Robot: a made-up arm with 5 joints.
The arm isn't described. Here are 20 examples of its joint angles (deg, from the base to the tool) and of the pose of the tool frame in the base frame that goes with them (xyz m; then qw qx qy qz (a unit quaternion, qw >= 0)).
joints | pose
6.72 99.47 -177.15 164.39 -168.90 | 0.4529 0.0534 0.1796 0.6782 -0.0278 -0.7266 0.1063
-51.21 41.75 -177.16 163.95 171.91 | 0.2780 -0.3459 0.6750 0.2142 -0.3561 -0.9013 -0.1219
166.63 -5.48 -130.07 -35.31 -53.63 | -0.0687 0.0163 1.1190 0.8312 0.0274 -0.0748 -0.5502
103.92 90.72 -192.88 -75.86 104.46 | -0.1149 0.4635 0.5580 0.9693 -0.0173 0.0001 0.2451
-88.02 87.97 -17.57 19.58 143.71 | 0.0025 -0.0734 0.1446 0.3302 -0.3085 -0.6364 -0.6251
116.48 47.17 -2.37 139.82 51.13 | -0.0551 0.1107 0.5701 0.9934 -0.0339 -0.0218 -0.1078
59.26 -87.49 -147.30 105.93 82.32 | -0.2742 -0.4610 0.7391 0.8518 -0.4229 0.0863 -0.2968
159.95 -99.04 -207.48 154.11 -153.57 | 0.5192 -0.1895 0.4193 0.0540 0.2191 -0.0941 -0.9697
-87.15 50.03 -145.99 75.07 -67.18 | 0.0335 -0.6733 0.5900 0.1768 0.9685 -0.1705 0.0403
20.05 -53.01 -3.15 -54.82 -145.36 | 0.0218 0.0079 0.7578 0.7319 0.0719 0.5620 0.3785
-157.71 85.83 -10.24 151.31 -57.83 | -0.1990 -0.0816 0.4305 0.8736 0.2561 -0.3046 -0.2800
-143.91 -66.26 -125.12 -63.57 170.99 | 0.4451 0.3244 0.7657 0.1858 -0.5619 -0.2333 -0.7716
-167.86 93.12 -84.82 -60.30 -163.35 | -0.5362 -0.1153 0.1098 0.1090 0.8981 -0.0354 -0.4246
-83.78 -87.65 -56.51 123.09 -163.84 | -0.0167 0.1528 0.6174 0.1519 0.7528 0.6323 -0.1017
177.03 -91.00 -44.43 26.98 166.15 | 0.1776 -0.0092 0.7942 0.1187 -0.5820 -0.0554 0.8026
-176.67 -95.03 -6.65 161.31 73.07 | 0.2447 0.0142 0.3938 0.3907 0.4960 0.7119 0.3075
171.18 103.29 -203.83 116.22 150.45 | -0.6013 0.0933 0.1972 0.0448 0.9745 0.1782 0.1288
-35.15 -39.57 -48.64 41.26 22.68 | 0.1498 -0.1055 0.7782 0.0433 0.8029 -0.4435 0.3960
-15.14 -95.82 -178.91 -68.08 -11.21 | -0.5123 0.1386 0.2345 0.0341 -0.9882 0.0339 0.1455
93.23 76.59 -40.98 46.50 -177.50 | -0.0107 0.1896 0.1216 0.4406 0.5366 -0.5298 0.4871
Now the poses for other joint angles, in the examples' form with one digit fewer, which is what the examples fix.
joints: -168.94 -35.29 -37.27 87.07 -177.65
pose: -0.115 -0.022 0.601 0.015 -0.989 -0.075 -0.125
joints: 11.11 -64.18 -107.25 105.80 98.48
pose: -0.167 -0.033 0.895 0.443 -0.608 0.580 -0.312
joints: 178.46 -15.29 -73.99 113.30 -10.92
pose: -0.217 0.006 0.689 0.207 -0.080 0.975 -0.023
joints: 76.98 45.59 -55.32 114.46 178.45
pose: 0.058 0.249 0.367 0.626 0.386 -0.473 0.484
